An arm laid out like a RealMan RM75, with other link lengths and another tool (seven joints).
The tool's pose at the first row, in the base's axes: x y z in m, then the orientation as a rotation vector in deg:
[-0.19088 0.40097 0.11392 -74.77 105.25 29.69]
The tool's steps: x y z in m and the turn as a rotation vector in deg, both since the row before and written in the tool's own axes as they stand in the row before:
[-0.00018 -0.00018 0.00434 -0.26 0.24 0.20]
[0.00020 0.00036 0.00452 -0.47 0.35 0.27]
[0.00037 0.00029 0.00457 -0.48 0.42 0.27]
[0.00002 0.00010 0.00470 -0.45 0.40 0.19]
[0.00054 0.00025 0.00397 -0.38 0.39 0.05]
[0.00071 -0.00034 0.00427 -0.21 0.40 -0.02]
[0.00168 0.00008 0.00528 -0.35 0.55 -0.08]
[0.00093 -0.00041 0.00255 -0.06 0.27 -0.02]
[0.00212 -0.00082 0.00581 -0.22 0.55 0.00]
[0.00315 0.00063 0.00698 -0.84 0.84 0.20]
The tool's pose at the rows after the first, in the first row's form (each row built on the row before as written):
[-0.18907 0.40411 0.11152 -74.89 105.58 29.92]
[-0.18776 0.40736 0.10863 -75.14 106.05 30.33]
[-0.18643 0.41051 0.10556 -75.43 106.57 30.71]
[-0.18487 0.41388 0.10268 -75.76 107.02 31.03]
[-0.18383 0.41647 0.09980 -76.16 107.36 31.21]
[-0.18220 0.41895 0.09663 -76.51 107.66 31.18]
[-0.18081 0.42169 0.09202 -77.08 108.03 31.18]
[-0.17976 0.42276 0.08972 -77.27 108.23 31.07]
[-0.17749 0.42523 0.08446 -77.69 108.66 30.97]
[-0.17642 0.42834 0.07752 -78.48 109.46 31.43]

